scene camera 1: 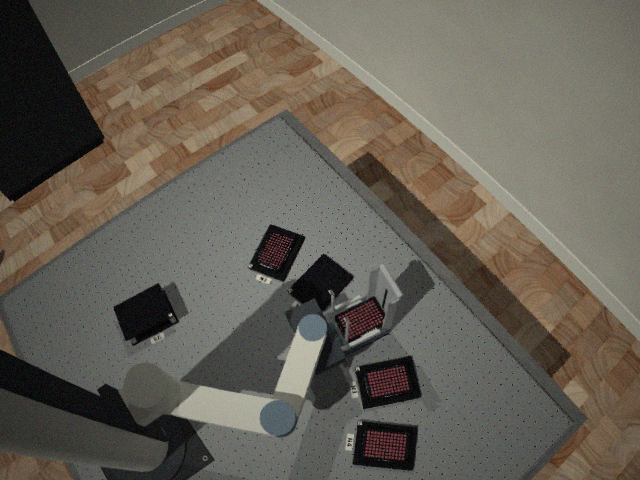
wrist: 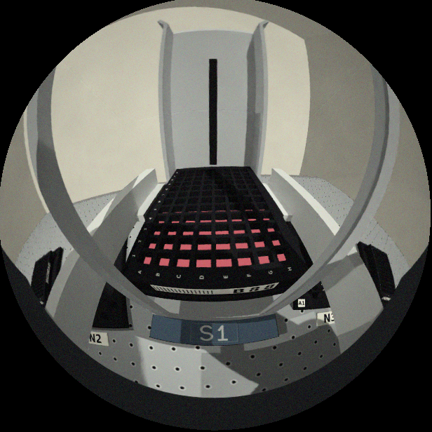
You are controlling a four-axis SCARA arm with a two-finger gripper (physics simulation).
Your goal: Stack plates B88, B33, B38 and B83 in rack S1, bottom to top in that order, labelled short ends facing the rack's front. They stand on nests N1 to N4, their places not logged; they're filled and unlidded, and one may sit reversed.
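Pixels of known places: gripper, fingertip midpoint: (scene camera 1: 369,314); arm's base, origin of the base link: (scene camera 1: 146,446).
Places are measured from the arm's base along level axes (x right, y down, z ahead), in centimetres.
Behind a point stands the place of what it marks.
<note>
Plate B88 (scene camera 1: 363,316) {x 9.6, y -12.2, z 71.0 cm} (wrist: 215,247), black with pink wells, is level inside rack S1 (scene camera 1: 386,283) {x 10.4, y -28.0, z 76.7 cm} (wrist: 190,100), between its posts. Its labelled short end faces the rack's front sign. My gripper (scene camera 1: 358,320) {x 10.3, y -12.8, z 72.5 cm} (wrist: 213,176) is shut on it, a finger along each long side. Whether its underside touches the rack floor is hidden. Filled, unlidded plates stand on nest N1 (scene camera 1: 277,249) {x -25.9, y -3.3, z 66.6 cm}, nest N3 (scene camera 1: 388,381) {x 26.8, y -3.8, z 66.3 cm} and nest N4 (scene camera 1: 385,445) {x 40.0, y -3.8, z 54.3 cm}; their labels cannot be read. Nest N2 (scene camera 1: 324,277) {x -9.7, y -2.5, z 72.3 cm} (wrist: 112,307) is bare black.
A black block (scene camera 1: 146,312) {x -31.5, y -7.3, z 22.5 cm} stands on a labelled spot at the left of the table (scene camera 1: 206,217) {x -51.6, y -1.3, z 55.2 cm}. The rack's curved front posts rise close outside my fingers in the wrist view. Nest N2 and nest N3 flank the rack. The arm (scene camera 1: 222,408) {x 11.3, y -28.9, z 27.8 cm} reaches in from the lower left.
</note>
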